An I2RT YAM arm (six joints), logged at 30 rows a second.
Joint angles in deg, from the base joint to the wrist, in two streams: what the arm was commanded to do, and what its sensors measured. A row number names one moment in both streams.
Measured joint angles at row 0:
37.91, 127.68, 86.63, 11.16, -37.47, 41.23
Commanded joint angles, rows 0 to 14:
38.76, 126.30, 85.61, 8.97, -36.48, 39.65
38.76, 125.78, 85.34, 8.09, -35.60, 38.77
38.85, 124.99, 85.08, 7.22, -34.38, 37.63
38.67, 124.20, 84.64, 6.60, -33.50, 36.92
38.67, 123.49, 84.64, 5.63, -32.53, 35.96
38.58, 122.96, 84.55, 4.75, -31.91, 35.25
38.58, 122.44, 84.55, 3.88, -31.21, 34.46
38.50, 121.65, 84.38, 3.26, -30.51, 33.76
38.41, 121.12, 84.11, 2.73, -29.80, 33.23
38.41, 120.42, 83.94, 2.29, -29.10, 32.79
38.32, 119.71, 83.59, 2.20, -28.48, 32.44
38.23, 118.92, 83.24, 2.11, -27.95, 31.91
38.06, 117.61, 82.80, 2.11, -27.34, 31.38
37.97, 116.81, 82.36, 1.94, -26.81, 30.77
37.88, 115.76, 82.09, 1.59, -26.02, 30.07
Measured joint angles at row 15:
37.67, 122.02, 83.02, 2.31, -30.48, 34.20
